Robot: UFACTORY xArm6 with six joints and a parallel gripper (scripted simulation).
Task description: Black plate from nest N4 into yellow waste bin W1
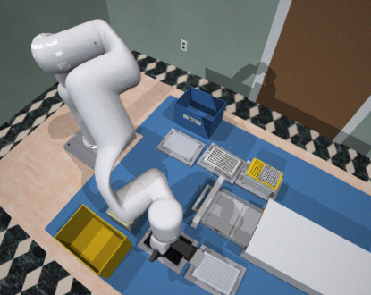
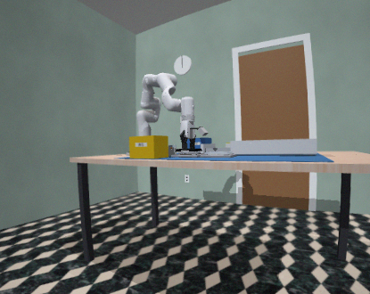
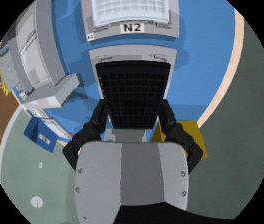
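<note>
Right now the yellow waste bin W1 is 15 cm behind my hand, 17 cm to the right of it and 1 cm below it. Also, from my hand: black plate 1 cm below; cooler drawer 10 cm ahead, 22 cm to the left, 2 cm below; white plate 17 cm ahead, 4 cm to the left, 3 cm below.
</note>
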